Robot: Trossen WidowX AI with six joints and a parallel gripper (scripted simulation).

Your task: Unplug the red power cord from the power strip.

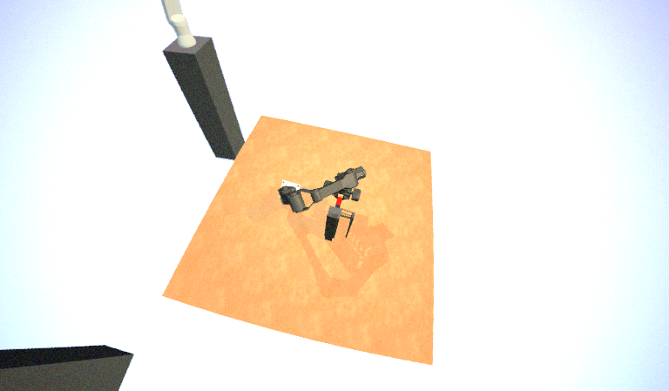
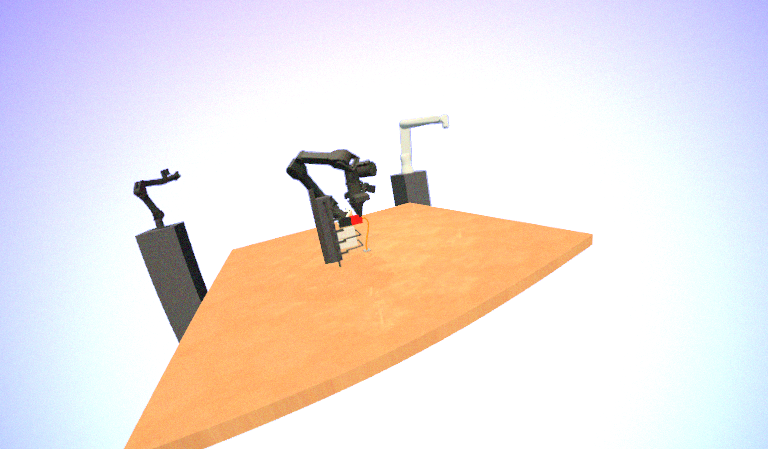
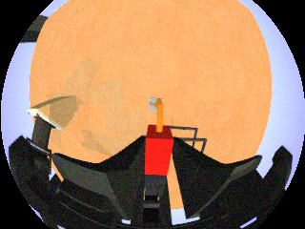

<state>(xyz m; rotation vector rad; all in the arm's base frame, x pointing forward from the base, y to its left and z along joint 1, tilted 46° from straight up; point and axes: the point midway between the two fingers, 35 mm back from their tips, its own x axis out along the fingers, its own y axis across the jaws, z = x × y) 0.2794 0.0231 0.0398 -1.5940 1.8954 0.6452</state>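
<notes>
The red plug is 4 cm to the right of my gripper tip.
</notes>
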